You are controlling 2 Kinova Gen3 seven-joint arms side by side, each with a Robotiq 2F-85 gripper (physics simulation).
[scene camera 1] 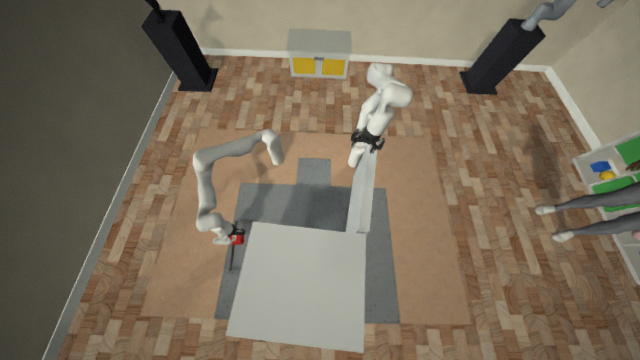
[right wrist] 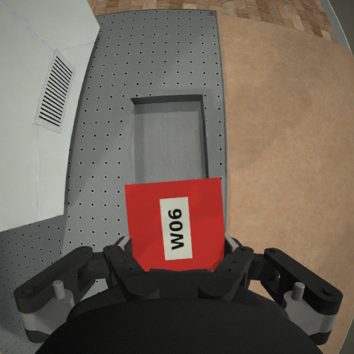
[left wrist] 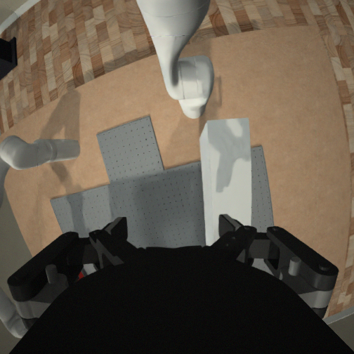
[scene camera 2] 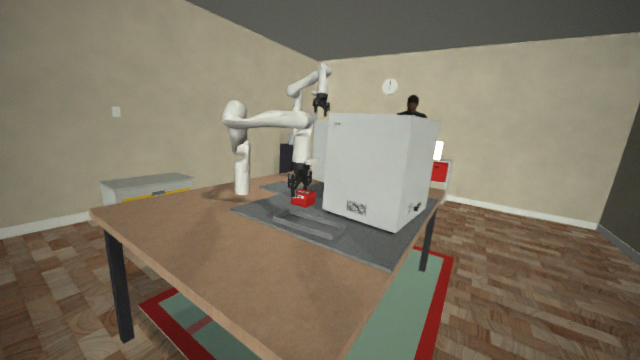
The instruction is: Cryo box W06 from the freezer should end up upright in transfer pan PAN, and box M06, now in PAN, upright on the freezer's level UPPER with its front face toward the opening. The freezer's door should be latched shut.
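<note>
My right gripper (scene camera 1: pixel 237 232) (scene camera 2: pixel 301 189) (right wrist: pixel 177 242) is shut on the red box W06 (scene camera 1: pixel 237 240) (scene camera 2: pixel 303 199) (right wrist: pixel 207 220), its label face up. It holds W06 above one end of transfer pan PAN (scene camera 1: pixel 231 256) (scene camera 2: pixel 302 228) (right wrist: pixel 170 140). The pan's visible inside is bare; W06 hides its near end. Box M06 does not show. The white freezer (scene camera 1: pixel 305 285) (scene camera 2: pixel 365 165) (right wrist: pixel 30 125) stands beside the pan. Its door (scene camera 1: pixel 361 192) (scene camera 2: pixel 320 150) (left wrist: pixel 230 185) stands open. My left gripper (scene camera 1: pixel 368 143) (scene camera 2: pixel 322 107) (left wrist: pixel 172 226) is open and empty, high above the door's outer end.
The freezer stands on a grey perforated mat (scene camera 1: pixel 385 280) (scene camera 2: pixel 370 255) (left wrist: pixel 132 150) (right wrist: pixel 100 165) on the brown table (scene camera 1: pixel 425 250) (scene camera 2: pixel 225 260) (left wrist: pixel 300 100) (right wrist: pixel 280 150). In scene camera 1, the freezer is to the right of the right gripper, and the door extends up the picture from it.
</note>
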